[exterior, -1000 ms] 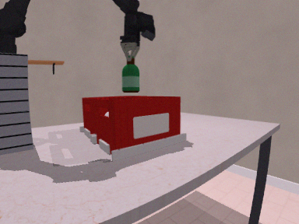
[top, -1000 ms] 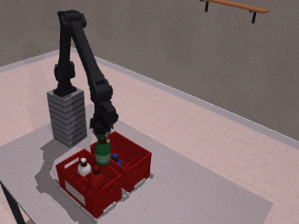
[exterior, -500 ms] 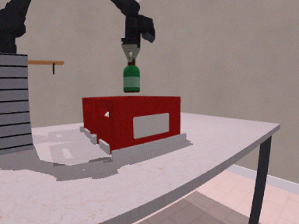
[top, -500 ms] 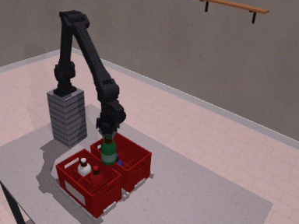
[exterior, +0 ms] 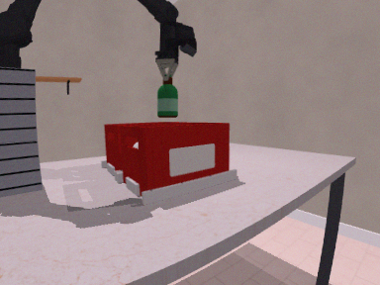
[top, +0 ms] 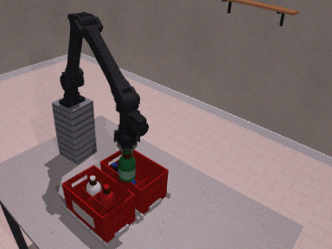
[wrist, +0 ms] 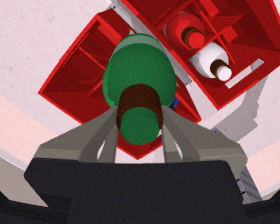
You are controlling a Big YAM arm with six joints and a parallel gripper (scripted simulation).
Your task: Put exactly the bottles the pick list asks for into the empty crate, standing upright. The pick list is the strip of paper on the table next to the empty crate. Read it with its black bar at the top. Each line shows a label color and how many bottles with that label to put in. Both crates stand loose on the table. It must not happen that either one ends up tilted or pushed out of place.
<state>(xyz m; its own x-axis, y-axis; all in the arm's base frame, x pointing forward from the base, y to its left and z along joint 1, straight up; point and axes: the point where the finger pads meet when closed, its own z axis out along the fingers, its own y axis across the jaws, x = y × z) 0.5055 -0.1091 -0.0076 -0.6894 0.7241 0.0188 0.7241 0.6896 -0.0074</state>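
My hand is 6 cm above the green-label bottle. The rest, counted from my hand: blue bottle 13 cm behind, 5 cm to the left, 25 cm below; then white-label bottle 14 cm behind, 8 cm to the right, 25 cm below; then red-label bottle 5 cm behind, 8 cm to the right, 25 cm below.
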